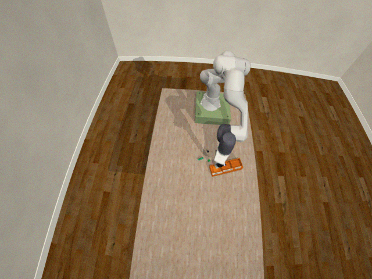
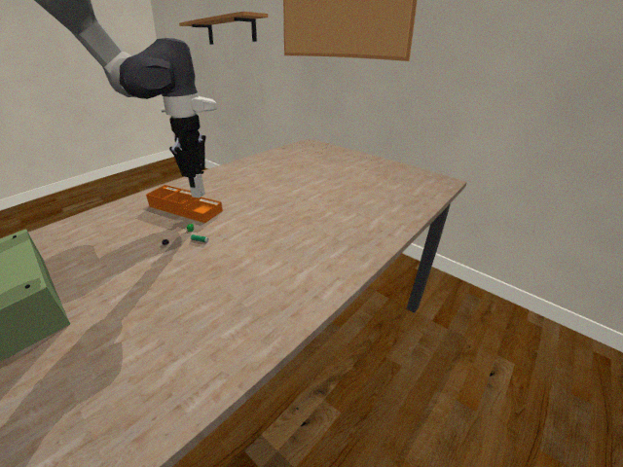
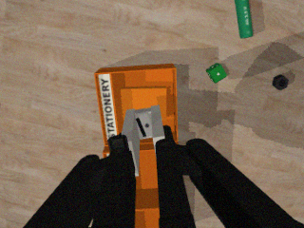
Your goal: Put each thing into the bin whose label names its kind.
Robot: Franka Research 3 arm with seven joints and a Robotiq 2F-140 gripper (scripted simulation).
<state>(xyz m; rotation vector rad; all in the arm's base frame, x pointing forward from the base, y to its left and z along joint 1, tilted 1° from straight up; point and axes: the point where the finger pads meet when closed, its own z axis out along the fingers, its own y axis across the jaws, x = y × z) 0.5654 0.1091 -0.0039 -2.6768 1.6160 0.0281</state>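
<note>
Now: the white piece 30 mm below my hand. Also, from my hand: orange block (90 mm below); then labelled bins (20 mm behind, 80 mm to the left, 80 mm below); then small green cube (60 mm behind, 60 mm to the right, 90 mm below).
</note>
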